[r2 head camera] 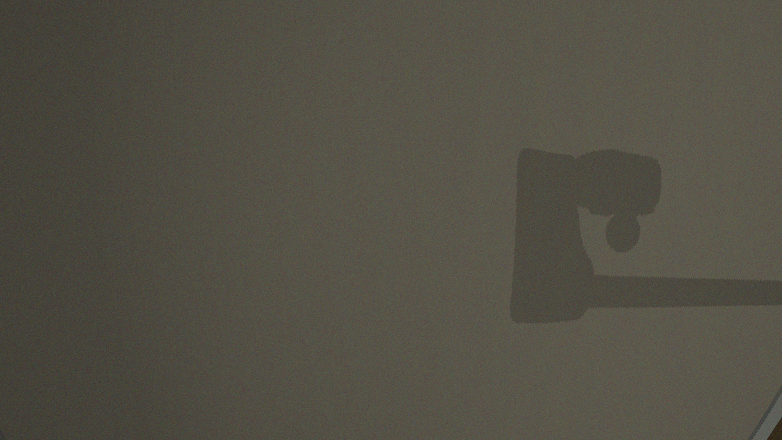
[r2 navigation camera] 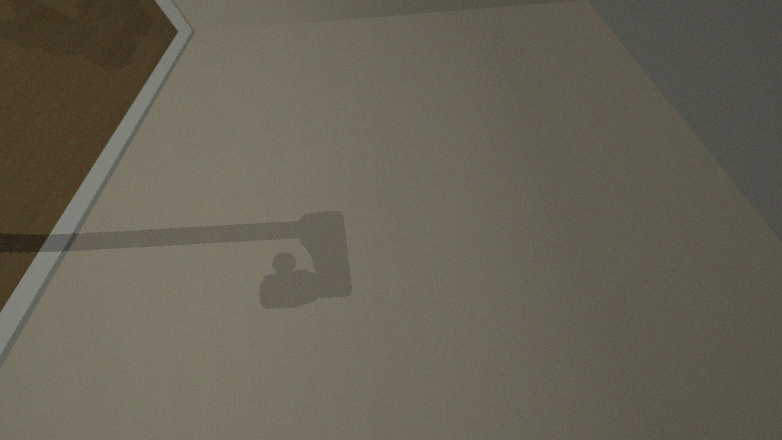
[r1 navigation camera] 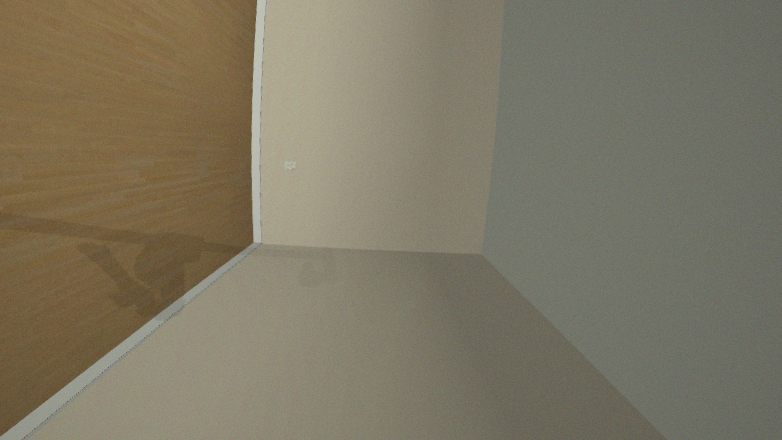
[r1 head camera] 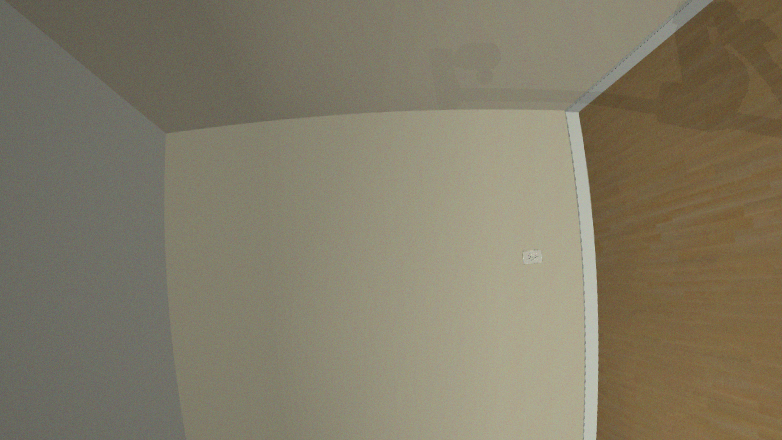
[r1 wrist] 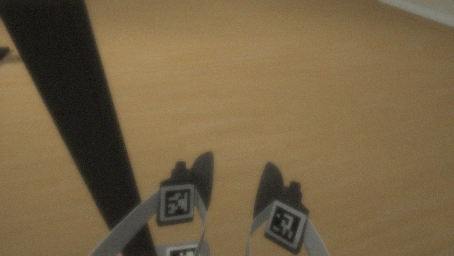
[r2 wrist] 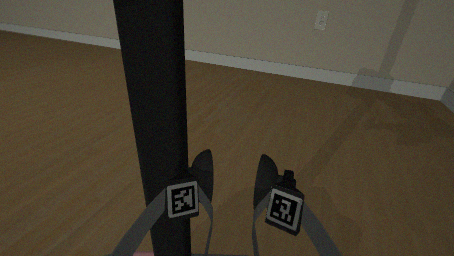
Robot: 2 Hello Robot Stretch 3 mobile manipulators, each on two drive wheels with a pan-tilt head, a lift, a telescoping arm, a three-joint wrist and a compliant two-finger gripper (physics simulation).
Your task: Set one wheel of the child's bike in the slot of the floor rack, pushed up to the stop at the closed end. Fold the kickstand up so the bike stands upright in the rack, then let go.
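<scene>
The r1 gripper point(r1 wrist: 236, 172) is open in the r1 wrist view, with its two dark fingertips apart and nothing between them. The r2 gripper point(r2 wrist: 235, 170) is open in the r2 wrist view, also with nothing between its fingertips. The child's bike, its kickstand and the floor rack cannot be made out in any of the views. A small pink patch point(r2 wrist: 143, 254) shows at the bottom edge of the r2 wrist view; what it belongs to cannot be told.
A black upright bar point(r1 wrist: 70, 85) point(r2 wrist: 155, 90) passes behind the left finger in each wrist view. A small dark thing point(r1 wrist: 3, 52) shows at the r1 wrist view's left edge. Pale walls with a white baseboard point(r1 head camera: 588, 246) point(r1 navigation camera: 256, 120) point(r2 wrist: 270, 70) border the wooden floor.
</scene>
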